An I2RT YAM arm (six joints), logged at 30 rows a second.
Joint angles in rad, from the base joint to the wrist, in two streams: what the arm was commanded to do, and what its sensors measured. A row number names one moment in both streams.
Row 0, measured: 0.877 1.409 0.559 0.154 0.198 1.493
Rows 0 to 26, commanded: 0.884 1.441 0.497 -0.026 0.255 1.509; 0.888 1.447 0.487 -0.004 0.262 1.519; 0.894 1.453 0.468 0.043 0.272 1.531; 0.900 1.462 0.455 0.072 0.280 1.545; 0.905 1.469 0.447 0.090 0.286 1.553; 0.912 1.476 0.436 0.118 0.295 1.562; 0.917 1.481 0.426 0.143 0.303 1.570; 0.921 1.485 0.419 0.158 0.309 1.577; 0.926 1.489 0.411 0.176 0.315 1.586; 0.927 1.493 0.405 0.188 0.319 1.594; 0.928 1.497 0.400 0.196 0.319 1.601; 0.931 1.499 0.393 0.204 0.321 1.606; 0.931 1.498 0.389 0.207 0.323 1.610; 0.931 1.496 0.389 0.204 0.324 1.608; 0.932 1.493 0.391 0.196 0.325 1.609; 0.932 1.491 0.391 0.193 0.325 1.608; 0.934 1.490 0.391 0.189 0.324 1.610; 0.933 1.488 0.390 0.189 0.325 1.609; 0.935 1.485 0.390 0.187 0.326 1.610; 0.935 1.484 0.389 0.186 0.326 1.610; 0.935 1.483 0.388 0.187 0.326 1.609; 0.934 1.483 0.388 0.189 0.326 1.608; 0.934 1.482 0.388 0.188 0.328 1.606; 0.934 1.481 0.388 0.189 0.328 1.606; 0.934 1.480 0.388 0.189 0.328 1.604; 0.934 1.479 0.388 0.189 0.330 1.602; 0.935 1.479 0.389 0.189 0.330 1.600
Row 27, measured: 0.935 1.454 0.417 0.353 0.325 1.603
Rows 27 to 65, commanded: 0.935 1.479 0.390 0.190 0.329 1.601; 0.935 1.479 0.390 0.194 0.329 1.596; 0.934 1.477 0.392 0.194 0.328 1.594; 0.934 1.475 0.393 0.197 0.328 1.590; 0.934 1.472 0.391 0.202 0.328 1.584; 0.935 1.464 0.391 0.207 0.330 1.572; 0.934 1.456 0.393 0.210 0.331 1.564; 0.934 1.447 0.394 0.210 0.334 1.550; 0.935 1.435 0.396 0.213 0.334 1.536; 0.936 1.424 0.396 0.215 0.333 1.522; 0.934 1.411 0.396 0.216 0.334 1.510; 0.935 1.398 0.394 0.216 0.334 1.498; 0.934 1.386 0.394 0.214 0.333 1.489; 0.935 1.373 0.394 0.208 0.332 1.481; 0.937 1.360 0.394 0.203 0.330 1.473; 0.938 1.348 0.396 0.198 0.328 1.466; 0.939 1.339 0.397 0.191 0.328 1.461; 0.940 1.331 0.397 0.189 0.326 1.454; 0.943 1.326 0.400 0.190 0.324 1.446; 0.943 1.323 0.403 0.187 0.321 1.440; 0.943 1.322 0.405 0.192 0.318 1.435; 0.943 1.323 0.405 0.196 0.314 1.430; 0.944 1.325 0.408 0.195 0.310 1.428; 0.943 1.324 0.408 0.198 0.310 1.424; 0.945 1.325 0.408 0.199 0.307 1.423; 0.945 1.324 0.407 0.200 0.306 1.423; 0.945 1.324 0.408 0.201 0.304 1.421; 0.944 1.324 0.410 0.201 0.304 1.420; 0.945 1.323 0.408 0.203 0.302 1.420; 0.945 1.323 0.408 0.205 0.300 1.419; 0.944 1.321 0.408 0.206 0.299 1.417; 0.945 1.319 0.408 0.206 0.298 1.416; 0.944 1.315 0.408 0.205 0.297 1.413; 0.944 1.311 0.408 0.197 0.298 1.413; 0.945 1.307 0.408 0.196 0.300 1.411; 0.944 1.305 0.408 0.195 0.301 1.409; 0.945 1.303 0.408 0.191 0.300 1.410; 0.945 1.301 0.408 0.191 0.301 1.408; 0.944 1.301 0.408 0.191 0.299 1.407
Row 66, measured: 0.940 1.319 0.408 0.214 0.298 1.424
